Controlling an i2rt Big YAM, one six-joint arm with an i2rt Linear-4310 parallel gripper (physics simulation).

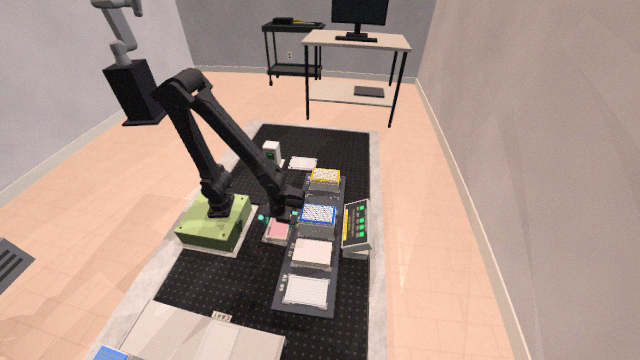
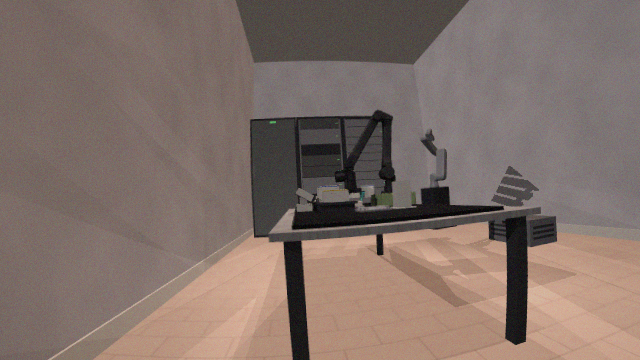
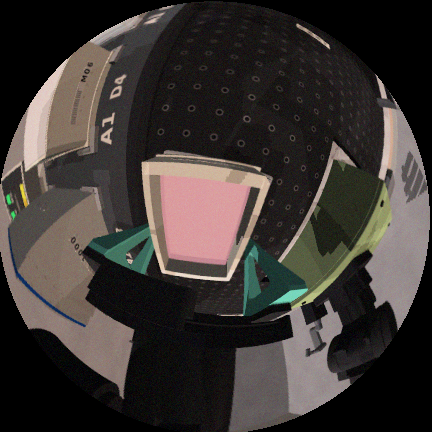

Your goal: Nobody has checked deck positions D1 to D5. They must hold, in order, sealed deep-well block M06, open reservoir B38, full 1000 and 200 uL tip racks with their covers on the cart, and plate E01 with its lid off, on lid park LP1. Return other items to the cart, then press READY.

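Observation:
My gripper is open, its teal fingers on either side of the near end of an open reservoir with pink contents, which sits beside the deck; nothing is held. On the dark deck, a white plate is at D5, and the block marked M06 is at D4. The blue-rimmed 1000 tip rack is at D3. The yellow-rimmed tip rack is at the far end, D1. D2 between the racks looks vacant. The reservoir's label is not readable.
A control panel with green lights stands right of the deck. A flat white item and a white device with a green screen are at the back. The pale cart holds a blue item. The arm's green base is left.

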